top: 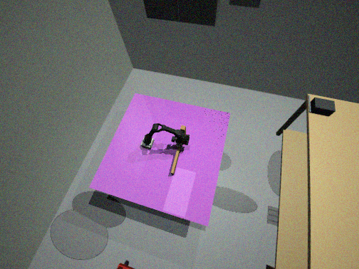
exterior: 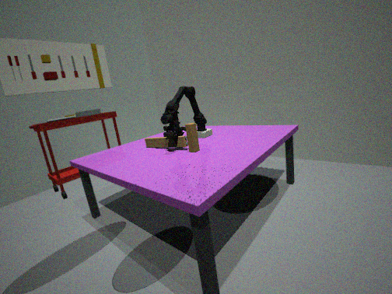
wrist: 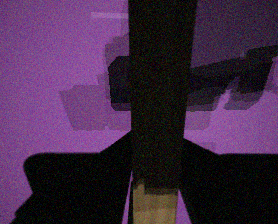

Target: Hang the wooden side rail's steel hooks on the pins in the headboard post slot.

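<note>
Now: the wooden headboard post 30 mm behind my gripper tip, 130 mm to the left of it and 40 mm above it.
</note>
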